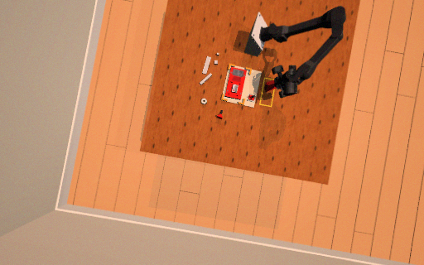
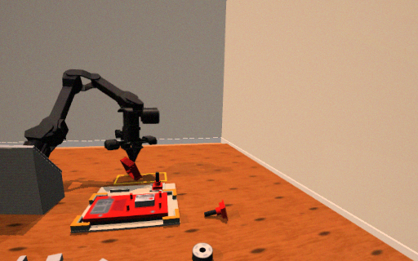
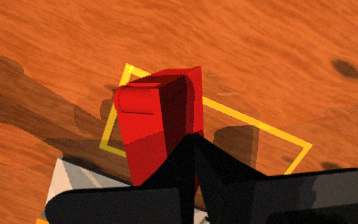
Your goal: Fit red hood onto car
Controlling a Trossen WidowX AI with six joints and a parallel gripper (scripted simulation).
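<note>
My gripper tip is now 10 mm to the left of the red hood and 10 mm above it. From my gripper tip the other things lie so: grey engine block (50 mm ahead, 250 mm to the right, 30 mm below).
</note>
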